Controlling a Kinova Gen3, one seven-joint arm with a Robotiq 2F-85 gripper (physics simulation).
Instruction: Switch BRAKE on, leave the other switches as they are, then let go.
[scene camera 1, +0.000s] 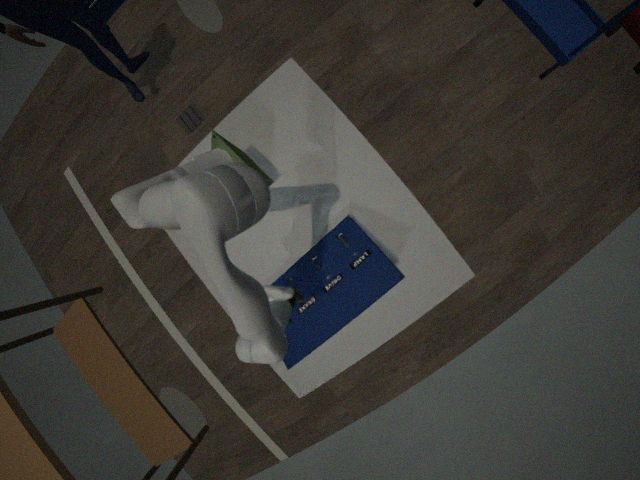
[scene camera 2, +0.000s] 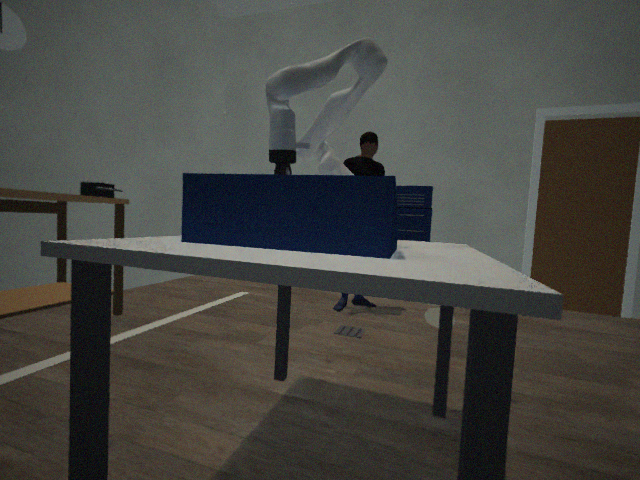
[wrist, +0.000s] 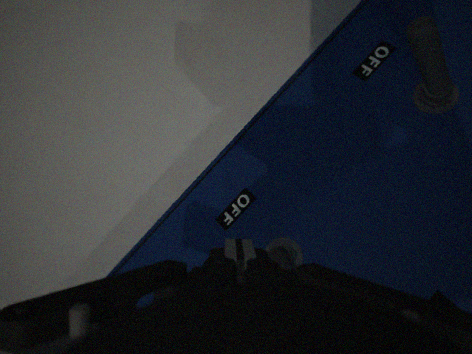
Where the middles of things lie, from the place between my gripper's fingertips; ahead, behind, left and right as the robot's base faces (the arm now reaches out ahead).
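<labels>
I can see the blue switch box (scene camera 2: 353, 215), and it's 20 mm below my hand, 90 mm ahead of it and 70 mm to the left of it.
</labels>
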